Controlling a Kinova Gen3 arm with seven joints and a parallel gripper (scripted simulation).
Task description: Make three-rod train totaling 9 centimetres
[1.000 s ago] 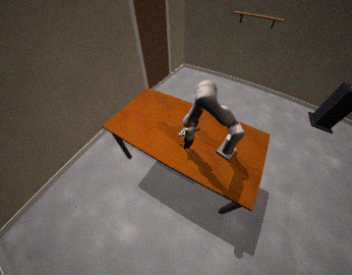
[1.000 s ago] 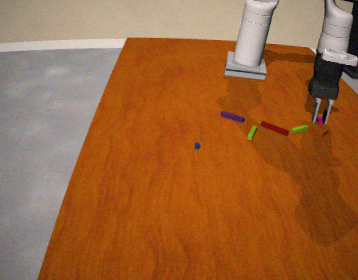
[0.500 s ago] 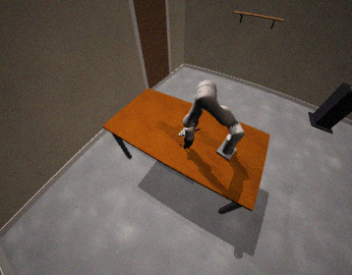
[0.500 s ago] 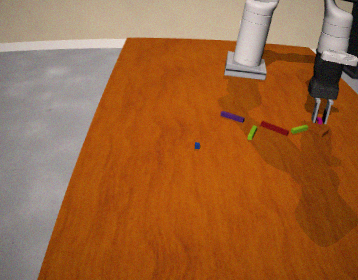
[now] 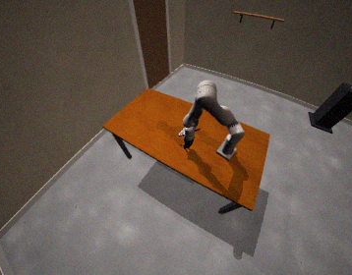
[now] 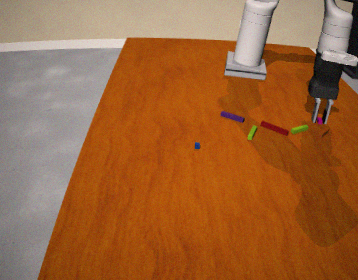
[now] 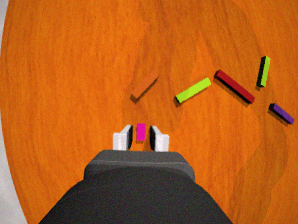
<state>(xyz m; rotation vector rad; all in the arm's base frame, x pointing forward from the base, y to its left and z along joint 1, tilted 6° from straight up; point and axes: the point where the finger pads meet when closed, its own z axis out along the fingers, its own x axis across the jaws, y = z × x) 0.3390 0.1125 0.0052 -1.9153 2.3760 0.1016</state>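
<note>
Now: hand 1 cm above the magenta rod. From my hand the other things lie so: orange rod: 6 cm ahead, 2 cm to the right, 1 cm below; then red rod: 4 cm ahead, 14 cm to the right, 1 cm below; then purple rod: 2 cm behind, 23 cm to the right, 1 cm below.
</note>
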